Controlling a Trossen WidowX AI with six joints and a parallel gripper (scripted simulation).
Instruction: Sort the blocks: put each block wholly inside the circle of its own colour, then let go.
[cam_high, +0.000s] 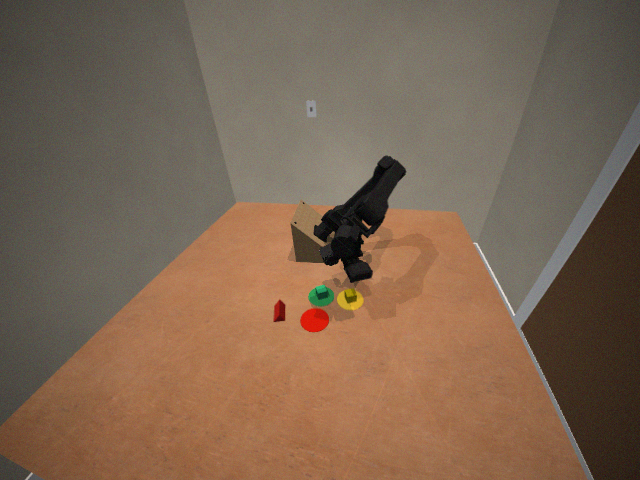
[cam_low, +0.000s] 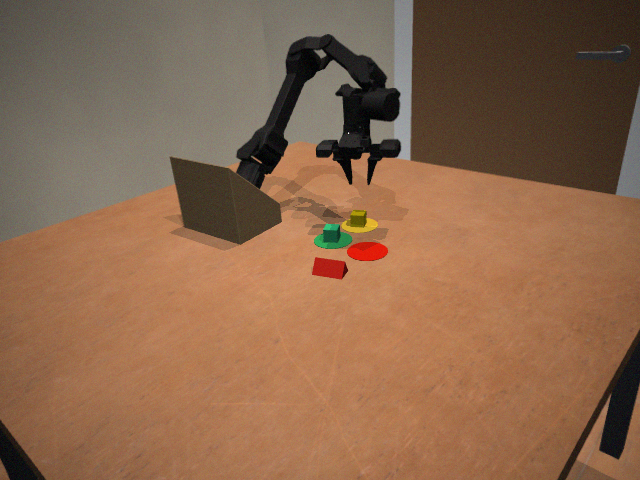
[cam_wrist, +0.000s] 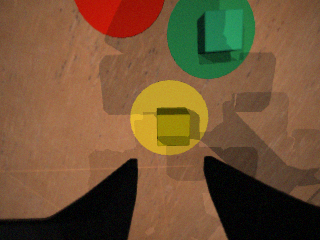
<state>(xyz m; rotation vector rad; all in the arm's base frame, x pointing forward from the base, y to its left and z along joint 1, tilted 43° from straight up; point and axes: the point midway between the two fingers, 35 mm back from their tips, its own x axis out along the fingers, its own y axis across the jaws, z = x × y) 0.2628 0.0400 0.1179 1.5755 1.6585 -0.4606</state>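
Right now the red block is 5 cm ahead of my hand, 23 cm to the right of it and 13 cm below it. Round my hand: yellow cube: 1 cm behind, 13 cm below; then yellow circle: 1 cm behind, 14 cm below; then green block: 2 cm behind, 9 cm to the right, 13 cm below.
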